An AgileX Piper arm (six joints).
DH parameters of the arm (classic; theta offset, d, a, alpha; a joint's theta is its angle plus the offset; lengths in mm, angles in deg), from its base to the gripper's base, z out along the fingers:
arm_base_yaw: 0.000 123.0 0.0 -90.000
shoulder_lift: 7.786 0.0 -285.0 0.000
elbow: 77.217 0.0 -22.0 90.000
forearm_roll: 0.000 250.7 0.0 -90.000
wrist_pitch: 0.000 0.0 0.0 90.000
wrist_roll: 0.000 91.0 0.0 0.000
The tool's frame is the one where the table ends.
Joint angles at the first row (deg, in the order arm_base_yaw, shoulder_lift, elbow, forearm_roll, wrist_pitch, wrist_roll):
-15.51, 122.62, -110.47, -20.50, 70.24, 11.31
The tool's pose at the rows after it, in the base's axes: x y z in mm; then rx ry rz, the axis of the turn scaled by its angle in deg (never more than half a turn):
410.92 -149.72 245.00 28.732 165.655 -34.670
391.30 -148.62 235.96 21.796 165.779 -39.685
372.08 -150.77 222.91 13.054 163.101 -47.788
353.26 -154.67 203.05 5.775 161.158 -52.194
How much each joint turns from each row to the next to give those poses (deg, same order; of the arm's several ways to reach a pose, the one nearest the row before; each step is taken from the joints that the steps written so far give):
0.00, -4.00, 7.50, -3.22, -0.42, -0.73
0.00, -4.26, 9.60, -4.33, -5.59, -0.90
-0.12, -3.80, 10.26, -8.42, -8.01, 1.58
-0.98, -2.36, 9.27, -7.43, -7.79, 2.70

